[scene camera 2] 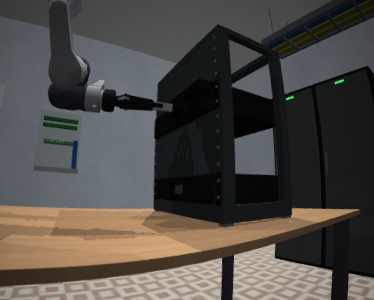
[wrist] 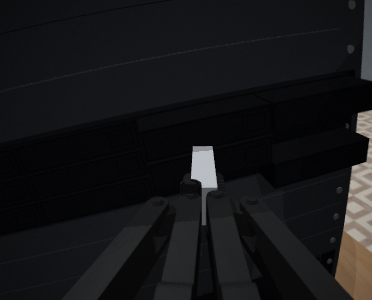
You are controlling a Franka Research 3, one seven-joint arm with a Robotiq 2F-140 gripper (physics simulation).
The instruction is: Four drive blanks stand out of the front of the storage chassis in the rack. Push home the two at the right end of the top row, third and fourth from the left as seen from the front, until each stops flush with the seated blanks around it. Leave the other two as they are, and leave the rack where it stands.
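Observation:
The pictures show a rack and the gripper. In the wrist view: the gripper as well.

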